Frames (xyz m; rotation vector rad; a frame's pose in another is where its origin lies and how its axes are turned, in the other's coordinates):
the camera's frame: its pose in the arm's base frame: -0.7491 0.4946 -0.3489 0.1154 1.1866 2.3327
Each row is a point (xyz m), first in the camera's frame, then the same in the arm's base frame.
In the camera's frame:
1: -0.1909 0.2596 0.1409
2: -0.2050 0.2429 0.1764
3: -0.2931 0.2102 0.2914
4: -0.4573 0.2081 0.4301
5: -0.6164 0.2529 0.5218
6: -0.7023 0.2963 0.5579
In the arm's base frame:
1: -0.6477 0.3801 -0.0322
2: -0.6182 0.4074 -0.0212
3: -0.4944 0.4649 0.0374
4: -0.3103 0.4883 0.1459
5: -0.1638 0.4571 0.2612
6: -0.0965 0.4211 0.3301

